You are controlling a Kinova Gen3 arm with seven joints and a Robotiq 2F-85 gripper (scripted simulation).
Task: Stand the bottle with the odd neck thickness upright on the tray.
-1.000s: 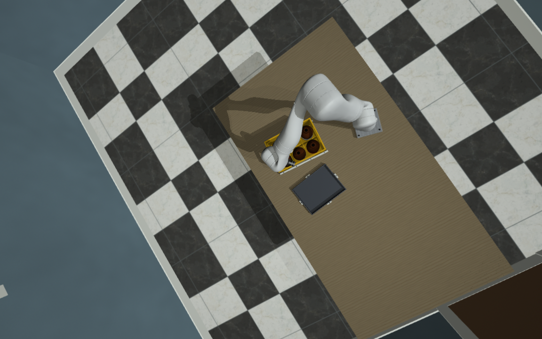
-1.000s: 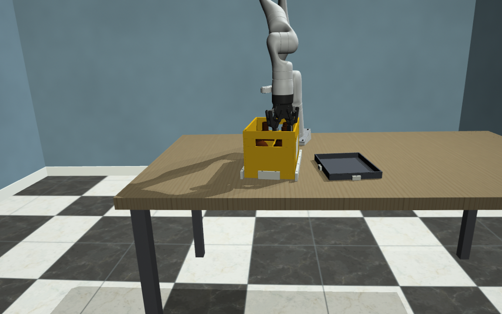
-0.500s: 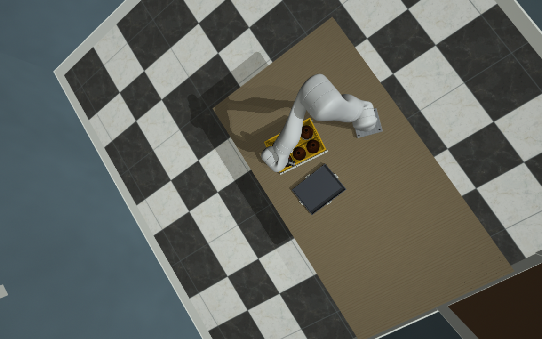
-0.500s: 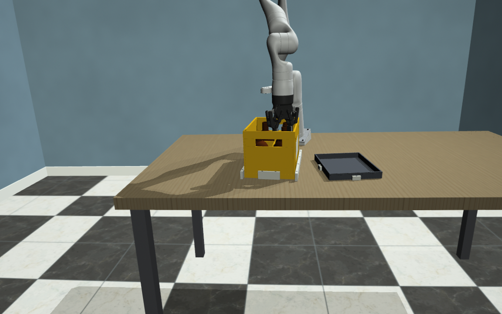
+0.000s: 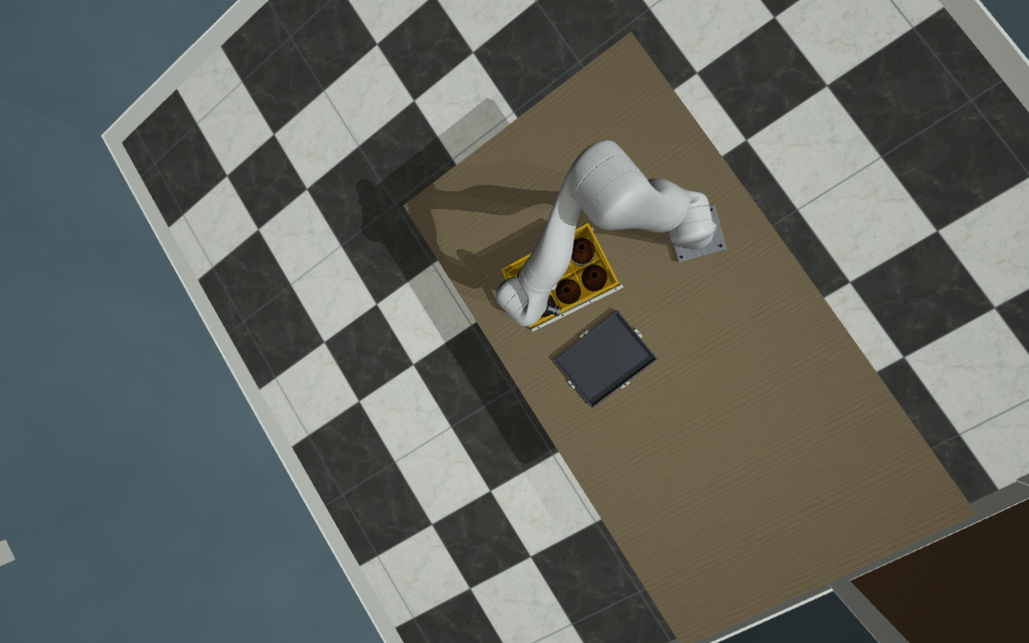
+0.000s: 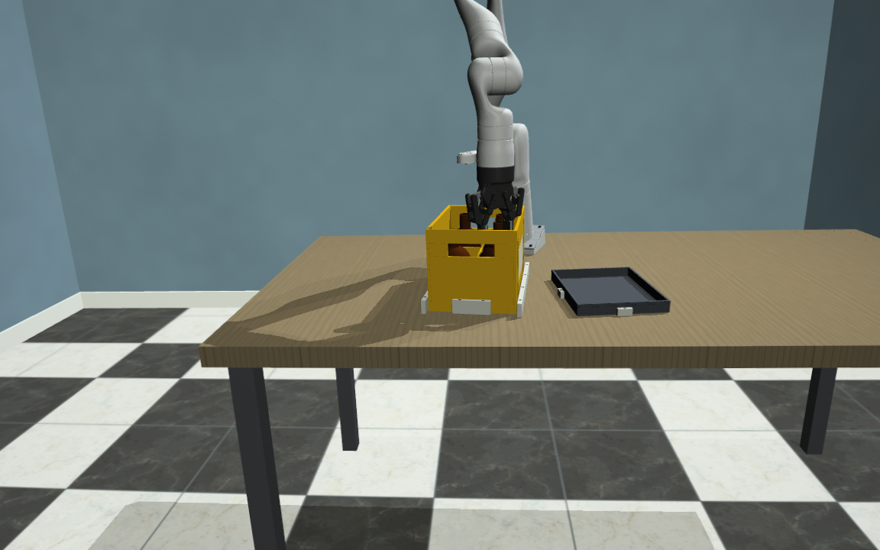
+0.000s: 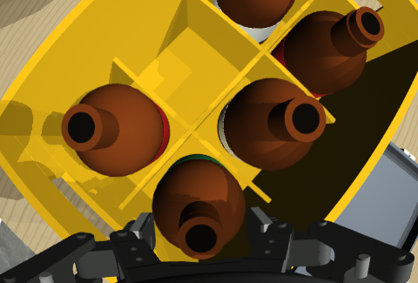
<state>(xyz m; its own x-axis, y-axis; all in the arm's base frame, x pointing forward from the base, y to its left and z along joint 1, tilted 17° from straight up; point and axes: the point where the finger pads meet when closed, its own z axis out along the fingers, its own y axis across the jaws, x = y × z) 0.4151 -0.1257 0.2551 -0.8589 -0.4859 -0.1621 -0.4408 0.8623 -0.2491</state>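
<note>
My hand is 90 mm past the yellow crate, 70 mm above it and 20 mm to the left of it. Also, from my hand: brown bottle: 170 mm behind, 70 mm below, 50 mm to the left; dark tray: 250 mm to the left, 140 mm below, 20 mm behind.
</note>
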